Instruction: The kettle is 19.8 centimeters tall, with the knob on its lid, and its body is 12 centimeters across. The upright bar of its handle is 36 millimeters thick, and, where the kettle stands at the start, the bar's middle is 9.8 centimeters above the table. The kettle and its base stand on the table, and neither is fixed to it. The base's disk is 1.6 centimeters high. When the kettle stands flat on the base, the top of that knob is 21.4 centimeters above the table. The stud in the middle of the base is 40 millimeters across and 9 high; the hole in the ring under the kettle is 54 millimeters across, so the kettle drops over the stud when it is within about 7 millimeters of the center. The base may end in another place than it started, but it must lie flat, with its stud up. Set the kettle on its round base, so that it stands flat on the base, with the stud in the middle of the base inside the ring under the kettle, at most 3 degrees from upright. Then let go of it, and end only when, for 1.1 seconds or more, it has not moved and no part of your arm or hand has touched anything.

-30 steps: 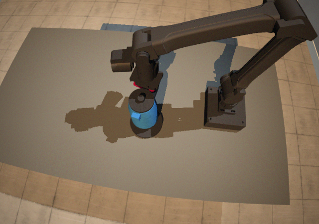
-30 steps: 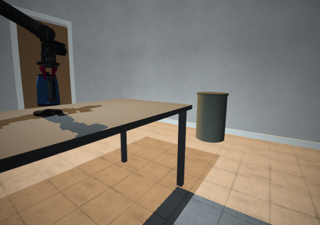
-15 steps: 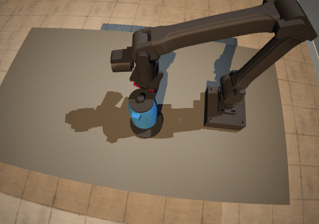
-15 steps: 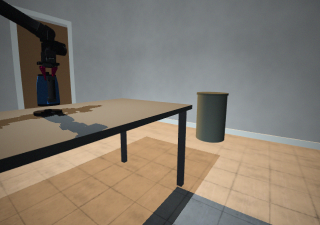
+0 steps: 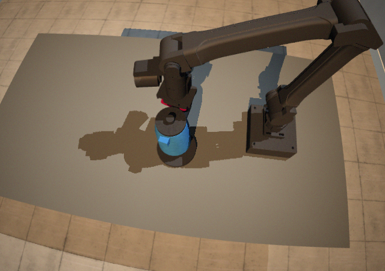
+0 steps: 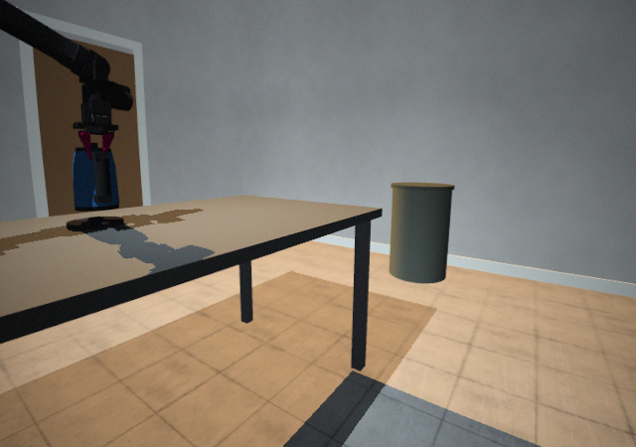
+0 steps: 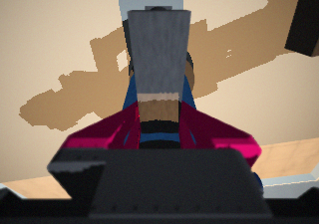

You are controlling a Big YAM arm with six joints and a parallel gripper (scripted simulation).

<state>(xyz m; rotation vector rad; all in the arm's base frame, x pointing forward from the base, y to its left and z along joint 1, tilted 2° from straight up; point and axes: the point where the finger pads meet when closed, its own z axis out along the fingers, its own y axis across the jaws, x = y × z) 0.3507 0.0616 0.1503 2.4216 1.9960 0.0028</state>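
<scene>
Now: hand 6 cm above the blue kettle and 3 cm to the right of it. The rest, counted from my hand: kettle base: 20 cm below, 7 cm to the left.
</scene>
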